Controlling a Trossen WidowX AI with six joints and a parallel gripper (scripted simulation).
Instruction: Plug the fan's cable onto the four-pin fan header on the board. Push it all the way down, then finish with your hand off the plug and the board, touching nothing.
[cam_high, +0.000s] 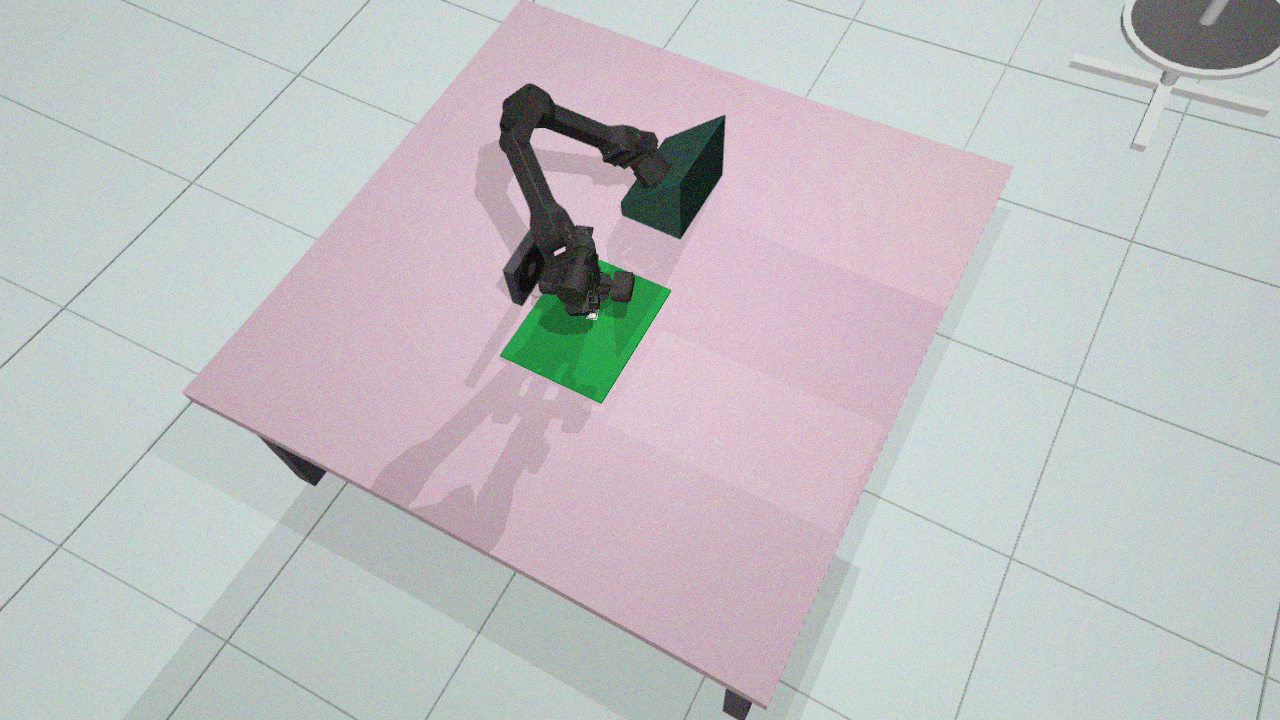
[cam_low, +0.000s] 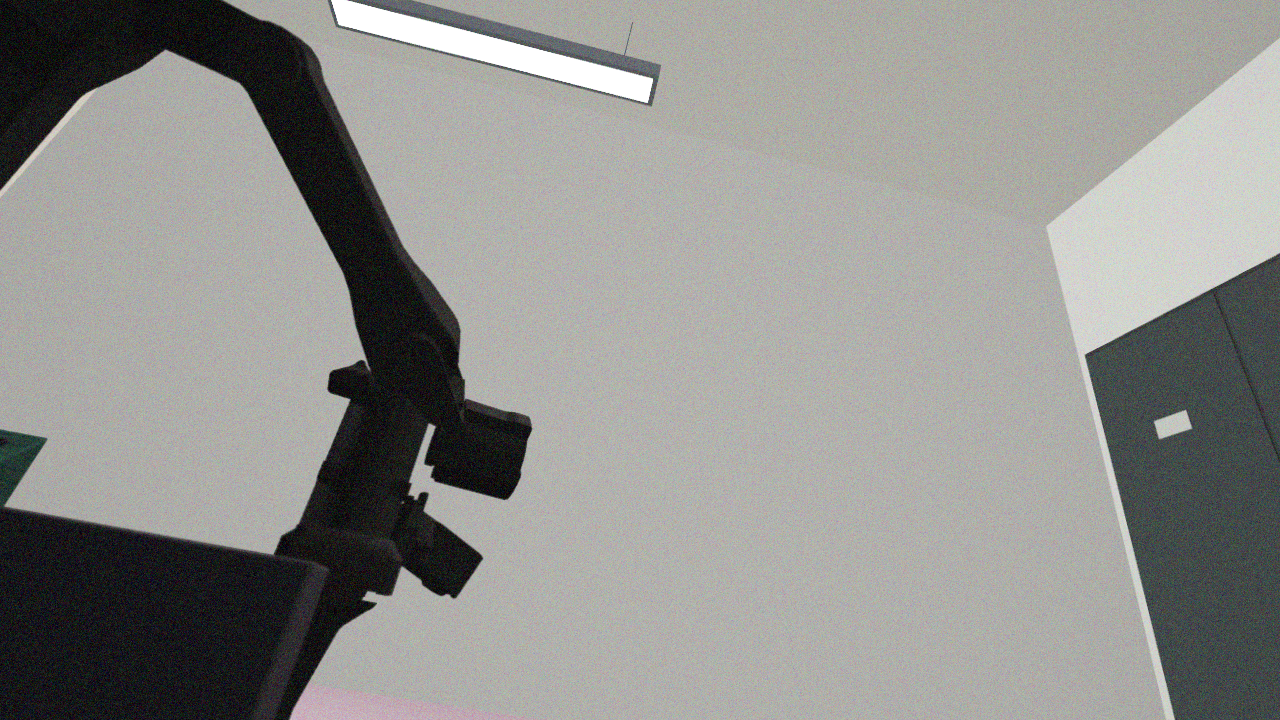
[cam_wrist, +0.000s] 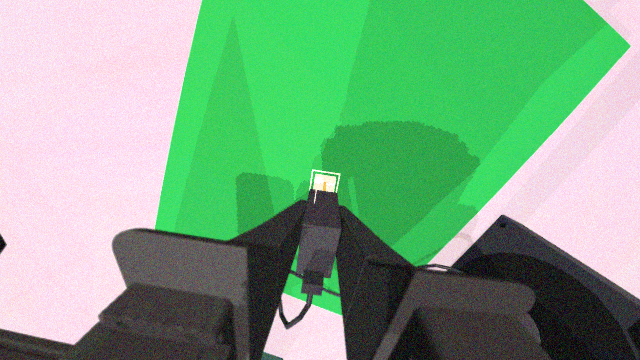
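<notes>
Now: gripper tip 10 mm past the black fan plug and 10 mm below it. Also, from my gripper tip: black fan 10 mm ahead, 160 mm to the right, 20 mm above; then green board 20 mm ahead, 60 mm below.
</notes>
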